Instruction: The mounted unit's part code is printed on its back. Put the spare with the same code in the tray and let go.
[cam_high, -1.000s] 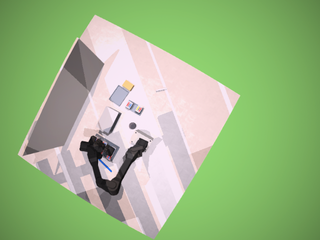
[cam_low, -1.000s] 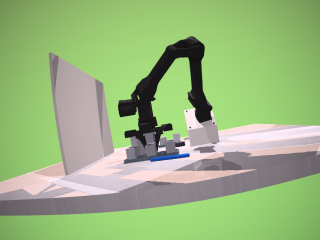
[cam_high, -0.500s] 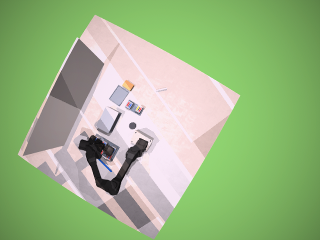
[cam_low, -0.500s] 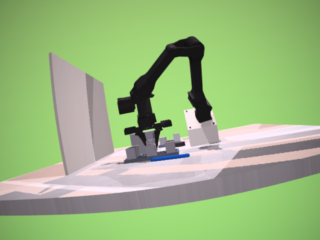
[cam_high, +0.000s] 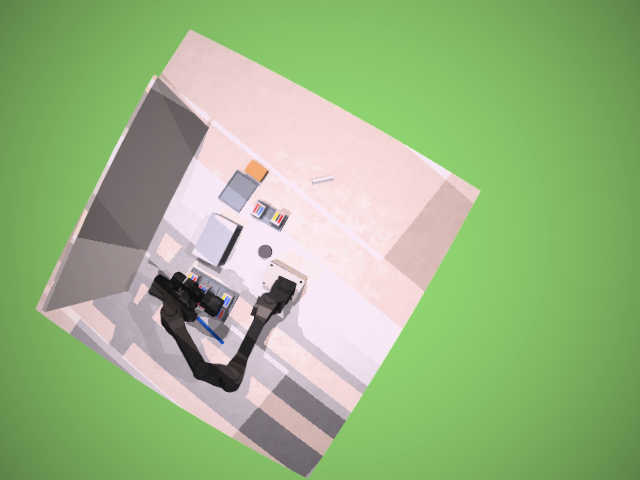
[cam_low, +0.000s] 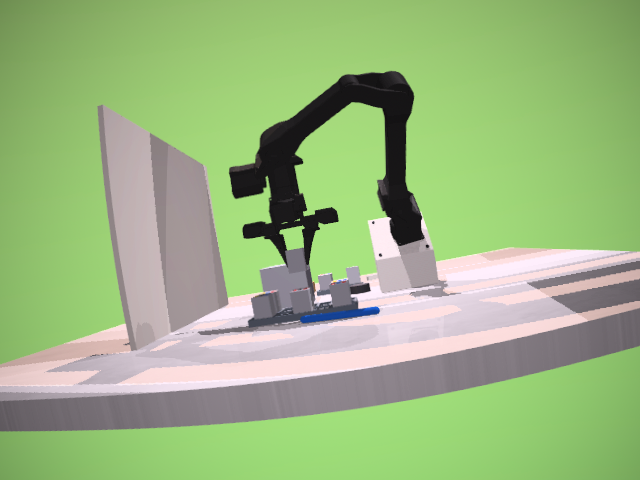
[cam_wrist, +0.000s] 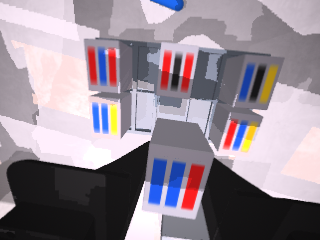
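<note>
Right now my gripper tip is 370 mm to the left of the grey-rimmed tray, 90 mm above it and 50 mm short of it. The rest, counted from my gripper tip: grey spare block: 20 mm above; then grey mounted unit: 170 mm to the right, 40 mm below, 30 mm ahead; then dark rack: 90 mm below, 30 mm to the left.
</note>
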